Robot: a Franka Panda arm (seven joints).
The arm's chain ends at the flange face. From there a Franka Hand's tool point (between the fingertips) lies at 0.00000 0.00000 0.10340 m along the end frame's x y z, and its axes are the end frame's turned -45 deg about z.
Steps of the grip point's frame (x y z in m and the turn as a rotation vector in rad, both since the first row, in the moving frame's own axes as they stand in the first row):
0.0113, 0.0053, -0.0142, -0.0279, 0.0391, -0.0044
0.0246, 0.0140, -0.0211, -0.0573, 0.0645, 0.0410
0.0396, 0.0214, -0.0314, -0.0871, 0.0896, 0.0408
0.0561, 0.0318, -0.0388, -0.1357, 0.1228, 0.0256
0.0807, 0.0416, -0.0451, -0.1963, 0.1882, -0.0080
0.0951, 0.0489, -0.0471, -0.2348, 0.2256, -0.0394
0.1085, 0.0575, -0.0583, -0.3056, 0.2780, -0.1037
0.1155, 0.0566, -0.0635, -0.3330, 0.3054, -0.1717
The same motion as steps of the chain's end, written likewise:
0.0068, -0.0034, -0.0141, 0.0079, 0.0474, -0.0044
0.0184, -0.0072, -0.0207, 0.0051, 0.0861, 0.0410
0.0302, -0.0130, -0.0306, 0.0018, 0.1249, 0.0408
0.0434, -0.0184, -0.0371, -0.0091, 0.1828, 0.0256
0.0587, -0.0281, -0.0413, -0.0057, 0.2719, -0.0080
0.0687, -0.0327, -0.0417, -0.0065, 0.3256, -0.0394
0.0759, -0.0358, -0.0496, -0.0195, 0.4127, -0.1037
0.0766, -0.0397, -0.0531, -0.0195, 0.4514, -0.1717

